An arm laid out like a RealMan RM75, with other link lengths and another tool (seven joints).
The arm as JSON. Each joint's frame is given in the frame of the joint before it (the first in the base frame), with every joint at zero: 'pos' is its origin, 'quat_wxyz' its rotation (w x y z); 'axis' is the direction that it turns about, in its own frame. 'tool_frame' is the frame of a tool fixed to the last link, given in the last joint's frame.
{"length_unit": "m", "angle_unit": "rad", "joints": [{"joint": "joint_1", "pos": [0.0, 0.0, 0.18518], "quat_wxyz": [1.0, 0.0, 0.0, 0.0], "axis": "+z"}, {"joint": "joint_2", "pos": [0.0, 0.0, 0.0], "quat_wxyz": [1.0, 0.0, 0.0, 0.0], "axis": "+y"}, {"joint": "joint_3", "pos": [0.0, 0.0, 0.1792], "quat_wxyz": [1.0, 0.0, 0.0, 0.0], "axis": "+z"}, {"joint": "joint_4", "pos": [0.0, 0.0, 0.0], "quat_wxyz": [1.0, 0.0, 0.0, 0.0], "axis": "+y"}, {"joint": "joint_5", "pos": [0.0, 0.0, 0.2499], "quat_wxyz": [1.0, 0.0, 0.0, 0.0], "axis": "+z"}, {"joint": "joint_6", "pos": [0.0, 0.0, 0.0], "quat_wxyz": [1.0, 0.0, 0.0, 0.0], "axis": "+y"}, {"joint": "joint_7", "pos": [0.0, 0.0, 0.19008], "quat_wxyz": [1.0, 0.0, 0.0, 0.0], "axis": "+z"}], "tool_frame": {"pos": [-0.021, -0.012, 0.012], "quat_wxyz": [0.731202, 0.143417, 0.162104, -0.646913]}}
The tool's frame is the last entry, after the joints.
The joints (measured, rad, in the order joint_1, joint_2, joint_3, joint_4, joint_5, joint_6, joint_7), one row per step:
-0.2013 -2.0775 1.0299 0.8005 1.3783 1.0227 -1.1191
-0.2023 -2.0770 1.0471 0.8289 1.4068 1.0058 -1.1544
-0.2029 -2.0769 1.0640 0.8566 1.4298 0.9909 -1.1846
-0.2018 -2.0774 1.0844 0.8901 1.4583 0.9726 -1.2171
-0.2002 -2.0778 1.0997 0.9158 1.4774 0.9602 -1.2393
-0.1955 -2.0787 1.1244 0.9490 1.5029 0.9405 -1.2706
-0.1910 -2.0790 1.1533 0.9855 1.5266 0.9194 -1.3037
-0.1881 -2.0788 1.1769 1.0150 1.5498 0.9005 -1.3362
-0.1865 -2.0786 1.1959 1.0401 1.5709 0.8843 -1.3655
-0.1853 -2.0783 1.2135 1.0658 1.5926 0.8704 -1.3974
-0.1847 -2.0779 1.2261 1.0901 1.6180 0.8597 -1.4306
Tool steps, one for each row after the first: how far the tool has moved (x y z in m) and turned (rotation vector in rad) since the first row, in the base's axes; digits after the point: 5 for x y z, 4 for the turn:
0.00400 0.00321 -0.00048 -0.0165 0.0149 0.0011
0.00868 0.00650 -0.00048 -0.0283 0.0284 -0.0009
0.01381 0.00994 -0.00051 -0.0405 0.0483 -0.0035
0.01810 0.01247 -0.00017 -0.0473 0.0628 -0.0073
0.02302 0.01498 -0.00100 -0.0577 0.0817 -0.0083
0.02979 0.01812 -0.00177 -0.0663 0.1002 -0.0127
0.03511 0.02066 -0.00250 -0.0736 0.1147 -0.0129
0.03987 0.02299 -0.00283 -0.0784 0.1266 -0.0127
0.04516 0.02528 -0.00284 -0.0828 0.1359 -0.0128
0.04956 0.02723 -0.00213 -0.0868 0.1452 -0.0110

